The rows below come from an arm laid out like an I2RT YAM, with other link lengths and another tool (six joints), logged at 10 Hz.
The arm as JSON. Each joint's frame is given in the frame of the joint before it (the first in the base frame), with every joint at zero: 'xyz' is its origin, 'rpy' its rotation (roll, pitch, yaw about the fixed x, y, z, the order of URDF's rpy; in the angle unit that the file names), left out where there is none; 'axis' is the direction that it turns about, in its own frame. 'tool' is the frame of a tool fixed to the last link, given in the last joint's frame.
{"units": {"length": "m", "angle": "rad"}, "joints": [
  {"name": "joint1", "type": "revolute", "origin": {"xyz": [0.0, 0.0, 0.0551]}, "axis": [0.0, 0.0, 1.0]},
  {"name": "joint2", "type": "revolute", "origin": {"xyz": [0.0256, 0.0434, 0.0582]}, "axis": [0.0, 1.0, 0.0]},
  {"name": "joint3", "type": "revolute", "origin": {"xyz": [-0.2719, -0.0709, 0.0]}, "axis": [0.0, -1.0, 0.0]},
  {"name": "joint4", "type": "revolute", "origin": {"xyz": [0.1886, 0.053, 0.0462]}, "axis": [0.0, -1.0, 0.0]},
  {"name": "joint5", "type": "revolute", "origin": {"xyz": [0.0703, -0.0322, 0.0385]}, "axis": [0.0, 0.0, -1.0]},
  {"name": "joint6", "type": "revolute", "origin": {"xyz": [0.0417, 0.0, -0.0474]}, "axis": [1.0, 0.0, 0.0]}
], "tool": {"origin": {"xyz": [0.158, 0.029, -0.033], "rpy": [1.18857, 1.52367, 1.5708]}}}
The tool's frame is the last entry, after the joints.
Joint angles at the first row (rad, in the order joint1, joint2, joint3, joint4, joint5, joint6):
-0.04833, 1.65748, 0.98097, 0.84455, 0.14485, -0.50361
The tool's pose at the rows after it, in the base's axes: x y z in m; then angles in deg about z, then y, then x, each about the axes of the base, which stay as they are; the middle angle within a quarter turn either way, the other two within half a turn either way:
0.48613 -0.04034 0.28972 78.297 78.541 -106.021
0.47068 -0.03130 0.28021 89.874 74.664 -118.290
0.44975 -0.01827 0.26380 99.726 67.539 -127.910
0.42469 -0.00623 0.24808 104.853 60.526 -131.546
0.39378 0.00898 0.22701 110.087 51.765 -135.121
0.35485 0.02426 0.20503 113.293 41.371 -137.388
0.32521 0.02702 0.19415 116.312 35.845 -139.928
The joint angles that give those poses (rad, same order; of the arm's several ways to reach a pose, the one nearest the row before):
-0.04451, 1.60465, 0.95989, 0.76633, 0.10235, -0.52680
-0.04526, 1.53923, 0.94316, 0.65108, 0.05525, -0.54324
-0.05371, 1.46455, 0.95386, 0.45186, -0.02653, -0.55390
-0.06787, 1.39471, 0.96467, 0.26207, -0.11029, -0.55285
-0.07248, 1.33737, 0.99702, 0.02745, -0.18955, -0.56866
-0.08291, 1.29273, 1.04194, -0.23211, -0.28475, -0.62206
-0.09179, 1.25686, 1.07385, -0.40995, -0.31023, -0.66237

